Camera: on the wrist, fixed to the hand. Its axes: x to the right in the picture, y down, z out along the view.
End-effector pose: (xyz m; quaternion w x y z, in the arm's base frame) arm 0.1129 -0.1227 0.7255 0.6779 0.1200 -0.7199 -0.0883
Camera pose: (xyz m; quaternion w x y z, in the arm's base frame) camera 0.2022 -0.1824 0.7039 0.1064 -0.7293 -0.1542 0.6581
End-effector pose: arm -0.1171 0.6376 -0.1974 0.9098 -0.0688 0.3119 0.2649
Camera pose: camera -0.1320 0.5515 -0.2635 0.2277 -0.2946 -0.0630 -0.9260
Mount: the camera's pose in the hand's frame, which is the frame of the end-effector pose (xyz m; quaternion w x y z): -0.0078 -0.0680 -0.0855 0.0375 -0.0198 -0.0134 0.9990
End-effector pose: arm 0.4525 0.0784 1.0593 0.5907 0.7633 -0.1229 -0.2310
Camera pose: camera 0.4825 0.1727 1.0124 0.2664 -0.1089 -0.7705 0.5688
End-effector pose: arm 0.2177 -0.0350 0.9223 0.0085 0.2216 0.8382 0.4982
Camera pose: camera 0.1799 -0.1366 0.9067 0.4818 -0.8522 0.1999 -0.0408
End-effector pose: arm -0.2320 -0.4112 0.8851 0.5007 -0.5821 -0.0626 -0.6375
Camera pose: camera -0.3399 -0.4301 0.8862 0.6433 -0.1028 0.5851 0.4829
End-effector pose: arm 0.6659 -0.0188 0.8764 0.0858 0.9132 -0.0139 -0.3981
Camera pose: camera 0.7200 0.0614 0.9278 0.4188 0.0133 -0.9061 0.0583
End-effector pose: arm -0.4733 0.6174 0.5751 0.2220 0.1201 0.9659 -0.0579
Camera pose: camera -0.5195 0.5643 0.6590 0.0815 0.9643 -0.0856 0.2371
